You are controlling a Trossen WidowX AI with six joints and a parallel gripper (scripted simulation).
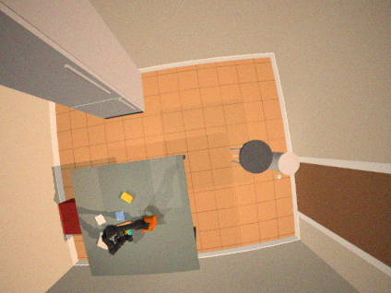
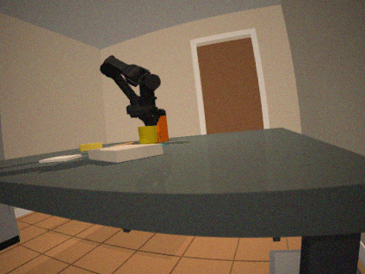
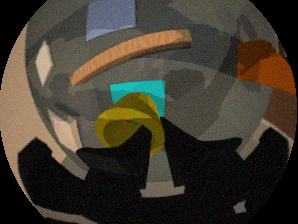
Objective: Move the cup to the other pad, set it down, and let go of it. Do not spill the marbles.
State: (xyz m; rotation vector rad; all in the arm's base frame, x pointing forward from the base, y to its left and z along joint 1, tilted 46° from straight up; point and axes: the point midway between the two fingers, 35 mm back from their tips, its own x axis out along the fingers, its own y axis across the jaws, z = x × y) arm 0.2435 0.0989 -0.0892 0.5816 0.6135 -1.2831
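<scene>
The yellow cup is 20 mm ahead of my gripper tip. Round my gripper tip: thin white sheet (330 mm ahead, 130 mm to the right, 40 mm below); cyan pad (30 mm ahead, 50 mm below); thick white slab (300 mm ahead, 110 mm to the left, 30 mm below).
</scene>
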